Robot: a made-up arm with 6 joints.
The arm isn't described. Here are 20 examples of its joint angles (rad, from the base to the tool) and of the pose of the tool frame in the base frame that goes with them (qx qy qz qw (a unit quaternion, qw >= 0); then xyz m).
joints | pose
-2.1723 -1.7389 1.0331 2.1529 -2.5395 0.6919 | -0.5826 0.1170 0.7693 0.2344 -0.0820 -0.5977 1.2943
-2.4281 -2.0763 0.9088 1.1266 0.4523 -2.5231 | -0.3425 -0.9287 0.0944 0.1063 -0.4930 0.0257 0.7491
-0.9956 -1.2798 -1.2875 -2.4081 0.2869 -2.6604 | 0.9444 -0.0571 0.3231 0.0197 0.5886 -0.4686 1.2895
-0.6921 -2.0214 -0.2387 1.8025 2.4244 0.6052 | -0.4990 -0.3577 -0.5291 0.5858 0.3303 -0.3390 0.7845
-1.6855 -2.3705 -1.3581 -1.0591 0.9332 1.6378 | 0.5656 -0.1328 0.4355 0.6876 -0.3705 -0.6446 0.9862
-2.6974 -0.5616 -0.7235 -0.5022 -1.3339 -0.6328 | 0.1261 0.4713 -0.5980 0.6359 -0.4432 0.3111 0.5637
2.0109 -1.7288 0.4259 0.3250 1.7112 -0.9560 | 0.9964 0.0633 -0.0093 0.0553 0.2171 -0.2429 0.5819
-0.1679 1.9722 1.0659 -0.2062 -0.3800 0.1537 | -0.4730 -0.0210 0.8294 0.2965 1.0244 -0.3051 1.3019
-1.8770 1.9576 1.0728 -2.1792 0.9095 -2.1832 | 0.5510 0.2313 -0.6183 0.5105 -0.1407 -0.0961 0.6813
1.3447 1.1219 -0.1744 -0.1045 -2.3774 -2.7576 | -0.7722 -0.3667 0.4552 0.2490 0.7025 0.0146 -0.0390
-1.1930 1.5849 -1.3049 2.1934 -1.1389 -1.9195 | -0.1323 -0.4770 -0.5769 0.6497 0.2759 -0.3733 1.4376
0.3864 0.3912 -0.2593 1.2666 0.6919 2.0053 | 0.4915 -0.2102 0.3949 0.7472 0.4277 -0.3708 0.7319
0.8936 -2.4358 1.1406 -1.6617 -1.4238 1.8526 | 0.5431 -0.2431 0.7520 0.2837 0.8105 -0.7316 0.3102
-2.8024 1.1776 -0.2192 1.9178 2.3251 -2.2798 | -0.5304 0.2783 0.0292 0.8002 -0.2147 -0.0646 0.3089
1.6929 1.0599 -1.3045 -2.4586 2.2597 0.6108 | 0.9639 0.1918 -0.1185 0.1420 0.1096 -0.1198 0.4732
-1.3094 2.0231 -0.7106 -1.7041 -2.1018 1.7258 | 0.3352 0.1942 0.8006 0.4571 0.0268 -0.4973 1.3919
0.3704 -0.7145 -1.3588 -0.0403 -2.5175 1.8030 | 0.0421 0.9103 0.2666 0.3138 0.9671 0.0607 0.8422
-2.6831 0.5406 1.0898 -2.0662 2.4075 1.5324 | 0.5427 0.3267 0.4537 0.6268 -0.3093 -0.3382 0.8739
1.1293 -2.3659 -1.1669 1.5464 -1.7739 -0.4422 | 0.1034 0.1659 -0.2699 0.9428 0.4095 -0.0064 0.0568
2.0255 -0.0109 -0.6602 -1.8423 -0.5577 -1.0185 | 0.6308 0.0382 0.3111 0.7098 -0.0491 0.4200 0.1763
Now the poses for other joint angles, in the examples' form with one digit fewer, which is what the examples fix.
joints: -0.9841 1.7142 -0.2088 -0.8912 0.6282 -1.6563
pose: -0.135 0.752 -0.452 0.460 -0.260 -0.005 1.135
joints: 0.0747 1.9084 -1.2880 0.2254 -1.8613 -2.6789
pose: -0.856 0.390 -0.281 0.189 0.651 -0.468 0.943
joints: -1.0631 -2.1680 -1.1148 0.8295 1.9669 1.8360
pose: 0.855 0.387 -0.312 0.146 0.056 -0.627 1.223
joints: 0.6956 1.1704 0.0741 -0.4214 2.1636 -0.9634
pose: -0.122 0.729 -0.594 0.317 0.490 0.311 0.653
